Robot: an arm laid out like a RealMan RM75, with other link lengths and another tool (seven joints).
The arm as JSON. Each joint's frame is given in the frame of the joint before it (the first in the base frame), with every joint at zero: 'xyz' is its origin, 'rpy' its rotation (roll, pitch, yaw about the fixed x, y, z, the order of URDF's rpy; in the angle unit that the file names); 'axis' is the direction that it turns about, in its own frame. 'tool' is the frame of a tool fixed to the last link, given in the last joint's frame.
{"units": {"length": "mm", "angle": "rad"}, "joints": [
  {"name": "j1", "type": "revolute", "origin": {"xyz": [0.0, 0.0, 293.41], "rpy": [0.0, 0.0, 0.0]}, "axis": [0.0, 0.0, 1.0]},
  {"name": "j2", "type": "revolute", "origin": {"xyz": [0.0, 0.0, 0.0], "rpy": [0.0, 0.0, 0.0]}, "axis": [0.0, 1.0, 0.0]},
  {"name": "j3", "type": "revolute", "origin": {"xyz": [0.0, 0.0, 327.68], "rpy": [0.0, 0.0, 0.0]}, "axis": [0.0, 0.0, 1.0]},
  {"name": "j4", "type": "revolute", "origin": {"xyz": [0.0, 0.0, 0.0], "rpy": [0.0, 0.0, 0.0]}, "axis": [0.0, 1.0, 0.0]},
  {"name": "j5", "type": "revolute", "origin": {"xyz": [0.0, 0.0, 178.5], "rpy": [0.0, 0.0, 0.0]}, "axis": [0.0, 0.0, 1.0]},
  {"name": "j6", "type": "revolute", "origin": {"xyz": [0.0, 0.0, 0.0], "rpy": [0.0, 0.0, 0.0]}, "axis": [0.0, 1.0, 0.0]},
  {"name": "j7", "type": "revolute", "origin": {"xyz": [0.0, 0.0, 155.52], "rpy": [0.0, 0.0, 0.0]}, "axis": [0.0, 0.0, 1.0]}
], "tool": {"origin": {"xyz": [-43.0, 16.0, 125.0], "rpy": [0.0, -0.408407, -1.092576]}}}
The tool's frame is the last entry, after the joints.
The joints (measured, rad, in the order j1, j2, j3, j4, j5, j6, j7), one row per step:
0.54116, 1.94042, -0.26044, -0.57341, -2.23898, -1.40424, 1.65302
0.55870, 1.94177, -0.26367, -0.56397, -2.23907, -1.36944, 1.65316
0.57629, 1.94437, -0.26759, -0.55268, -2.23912, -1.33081, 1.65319
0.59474, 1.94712, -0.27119, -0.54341, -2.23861, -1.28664, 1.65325
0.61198, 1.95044, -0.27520, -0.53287, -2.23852, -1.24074, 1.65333
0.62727, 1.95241, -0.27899, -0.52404, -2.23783, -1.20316, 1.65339
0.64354, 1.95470, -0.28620, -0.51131, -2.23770, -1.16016, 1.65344
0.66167, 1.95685, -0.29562, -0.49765, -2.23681, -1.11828, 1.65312
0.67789, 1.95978, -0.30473, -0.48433, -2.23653, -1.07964, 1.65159
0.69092, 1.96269, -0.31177, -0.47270, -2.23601, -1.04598, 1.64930
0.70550, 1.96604, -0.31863, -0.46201, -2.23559, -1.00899, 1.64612
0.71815, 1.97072, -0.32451, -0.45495, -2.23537, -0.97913, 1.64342
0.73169, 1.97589, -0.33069, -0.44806, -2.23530, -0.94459, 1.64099
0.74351, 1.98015, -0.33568, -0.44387, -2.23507, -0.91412, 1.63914
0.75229, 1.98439, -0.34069, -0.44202, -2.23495, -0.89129, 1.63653
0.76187, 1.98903, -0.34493, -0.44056, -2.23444, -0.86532, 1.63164
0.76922, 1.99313, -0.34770, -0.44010, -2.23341, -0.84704, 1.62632
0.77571, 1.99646, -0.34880, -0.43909, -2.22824, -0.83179, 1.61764
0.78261, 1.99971, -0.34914, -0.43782, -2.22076, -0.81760, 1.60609
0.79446, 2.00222, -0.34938, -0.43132, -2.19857, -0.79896, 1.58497
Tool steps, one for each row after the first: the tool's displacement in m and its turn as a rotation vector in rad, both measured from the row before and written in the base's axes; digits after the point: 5 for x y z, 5 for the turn. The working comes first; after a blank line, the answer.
Tool pose at each row, in the base's axes (x y z in m, rotation vector in rad; the steps are taken from these numbers as rounded here):
0.32235, 0.47106, 0.02386, -2.34406, -0.34400, 0.62531
0.32090, 0.48052, 0.02304, -2.33766, -0.34674, 0.60587
0.31975, 0.49001, 0.02135, -2.33123, -0.34667, 0.58532
0.31923, 0.50071, 0.02085, -2.32125, -0.34712, 0.55793
0.31943, 0.51076, 0.01984, -2.31181, -0.34448, 0.52964
0.31895, 0.51932, 0.01949, -2.30360, -0.34420, 0.50673
0.31884, 0.52790, 0.01771, -2.29831, -0.34223, 0.48109
0.31719, 0.53653, 0.01538, -2.29479, -0.34402, 0.45776
0.31567, 0.54378, 0.01232, -2.29315, -0.34609, 0.43620
0.31478, 0.54961, 0.00970, -2.29106, -0.34713, 0.41696
0.31362, 0.55624, 0.00755, -2.28716, -0.35049, 0.39405
0.31169, 0.56157, 0.00508, -2.28423, -0.35503, 0.37646
0.31011, 0.56752, 0.00295, -2.27953, -0.35907, 0.35464
0.30876, 0.57302, 0.00207, -2.27342, -0.36342, 0.33404
0.30741, 0.57691, 0.00095, -2.26963, -0.36944, 0.31763
0.30604, 0.58137, 0.00036, -2.26359, -0.37737, 0.29789
0.30437, 0.58461, -0.00026, -2.25883, -0.38535, 0.28434
0.30222, 0.58770, -0.00014, -2.25162, -0.39406, 0.27485
0.29933, 0.59093, 0.00020, -2.24315, -0.40487, 0.26711
0.29284, 0.59656, 0.00189, -2.22548, -0.42021, 0.26552

-0.00145, 0.00946, -0.00082, 0.01167, -0.01190, -0.00453
-0.00115, 0.00949, -0.00169, 0.01170, -0.01192, -0.00688
-0.00052, 0.01070, -0.00050, 0.01682, -0.01579, -0.00887
0.00020, 0.01005, -0.00101, 0.01617, -0.01580, -0.01135
-0.00048, 0.00856, -0.00035, 0.01361, -0.01332, -0.00789
-0.00011, 0.00858, -0.00178, 0.01128, -0.01550, -0.00986
-0.00165, 0.00863, -0.00233, 0.00906, -0.01561, -0.00633
-0.00152, 0.00725, -0.00306, 0.00672, -0.01501, -0.00550
-0.00089, 0.00583, -0.00262, 0.00646, -0.01304, -0.00549
-0.00116, 0.00663, -0.00215, 0.00899, -0.01594, -0.00501
-0.00193, 0.00533, -0.00247, 0.00678, -0.01293, -0.00242
-0.00158, 0.00595, -0.00213, 0.00930, -0.01536, -0.00414
-0.00135, 0.00550, -0.00088, 0.01029, -0.01439, -0.00349
-0.00135, 0.00389, -0.00112, 0.00707, -0.01258, -0.00094
-0.00137, 0.00446, -0.00059, 0.00983, -0.01512, -0.00058
-0.00167, 0.00324, -0.00062, 0.00723, -0.01115, 0.00147
-0.00215, 0.00309, 0.00012, 0.00871, -0.00812, 0.00345
-0.00289, 0.00323, 0.00034, 0.00948, -0.00741, 0.00563
-0.00649, 0.00563, 0.00169, 0.01694, -0.00292, 0.01149

